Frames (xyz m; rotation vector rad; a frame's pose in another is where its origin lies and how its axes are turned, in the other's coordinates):
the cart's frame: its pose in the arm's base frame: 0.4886 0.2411 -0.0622 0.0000 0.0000 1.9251
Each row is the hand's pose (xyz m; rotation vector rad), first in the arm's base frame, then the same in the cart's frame.
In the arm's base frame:
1: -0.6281 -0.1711 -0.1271 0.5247 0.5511 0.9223
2: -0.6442 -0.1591 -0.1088 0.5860 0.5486 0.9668
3: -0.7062 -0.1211 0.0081 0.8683 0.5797 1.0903
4: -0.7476 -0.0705 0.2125 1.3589 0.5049 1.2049
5: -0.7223 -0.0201 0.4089 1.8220 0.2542 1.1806
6: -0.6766 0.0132 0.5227 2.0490 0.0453 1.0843
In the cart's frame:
1: 0.0008 1.1903 -0.0649 0.7515 -0.1156 -0.9132
2: 0.0177 1.2013 -0.0466 0.7781 -0.1659 -0.8593
3: 0.0748 1.2462 0.0703 0.9385 -0.3682 -0.6702
4: 0.1366 1.2675 0.2747 1.1126 -0.7724 -0.4067
5: 0.1751 1.2263 0.4711 1.1505 -1.2427 -0.2342
6: 0.1905 1.1719 0.5849 1.1161 -1.5296 -0.1947

